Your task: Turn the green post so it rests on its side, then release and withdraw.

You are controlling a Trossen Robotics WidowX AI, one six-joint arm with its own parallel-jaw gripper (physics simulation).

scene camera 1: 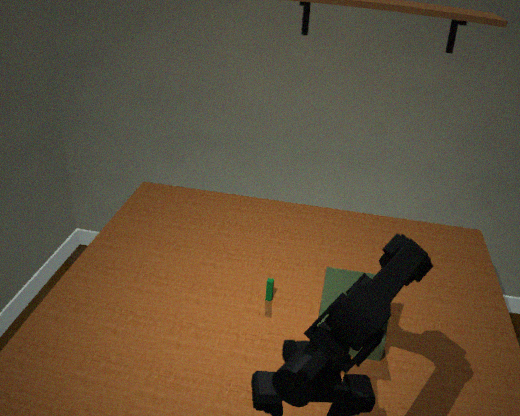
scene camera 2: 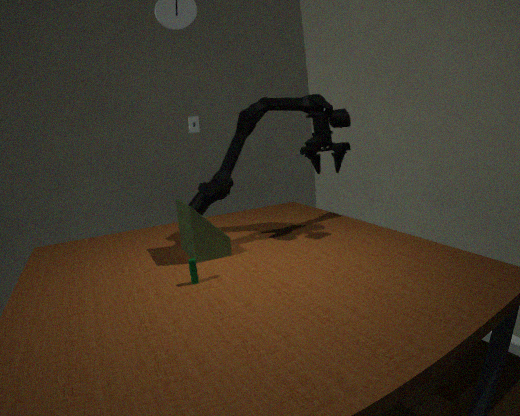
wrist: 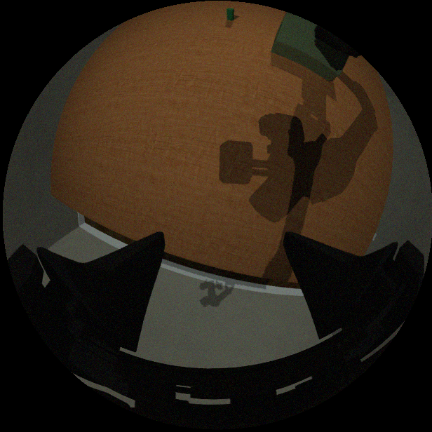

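Observation:
The green post is small and stands upright on the wooden table, beside the green wedge-shaped block. In the wrist view it is at the far top edge. My gripper is open, with its two pointed black fingers well apart and no object between them. It hangs high above the table, far from the post. In scene camera 1 the fingers are hidden behind the arm.
A dull green wedge-shaped block stands on the table, under part of the arm in scene camera 1. A wall shelf is high on the wall.

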